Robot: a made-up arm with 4 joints.
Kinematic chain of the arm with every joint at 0, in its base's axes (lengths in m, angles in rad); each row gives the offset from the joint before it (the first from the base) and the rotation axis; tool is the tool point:
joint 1: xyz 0 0 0.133 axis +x
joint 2: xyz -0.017 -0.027 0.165 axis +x
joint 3: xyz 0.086 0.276 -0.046 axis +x
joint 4: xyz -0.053 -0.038 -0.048 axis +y
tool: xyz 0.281 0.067 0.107
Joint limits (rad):
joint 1: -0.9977..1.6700
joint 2: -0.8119..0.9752
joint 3: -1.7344..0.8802
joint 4: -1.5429..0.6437
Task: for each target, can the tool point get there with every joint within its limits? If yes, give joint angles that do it. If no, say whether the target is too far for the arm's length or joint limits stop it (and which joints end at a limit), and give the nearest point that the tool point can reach.
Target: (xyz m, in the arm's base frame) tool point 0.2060 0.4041 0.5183
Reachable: yes | joints -0.1142 0.7215 -1.4683 -0.5229
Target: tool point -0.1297 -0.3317 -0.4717
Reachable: no: joint limits stop it (at a limit: joint 1, joint 2, joint 3) | nearest point -0.0543 -0.1084 -0.2256 | short by 0.341 m
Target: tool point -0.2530 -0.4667 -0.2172
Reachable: no: joint limits stop it (at a limit: joint 1, joint 2, joint 4) | nearest point -0.0831 -0.4235 0.0276 | short by 0.301 m
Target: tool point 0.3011 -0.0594 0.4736
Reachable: yes | joints 1.1961 0.0923 -0.4304 0.0403
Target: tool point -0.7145 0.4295 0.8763
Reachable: no: too far | nearest point -0.0831 0.3207 0.6880 | short by 0.668 m
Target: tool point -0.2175 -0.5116 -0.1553
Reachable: no: joint limits stop it (at a limit: joint 1, joint 2, joint 4) | nearest point -0.0831 -0.4527 0.0347 | short by 0.240 m
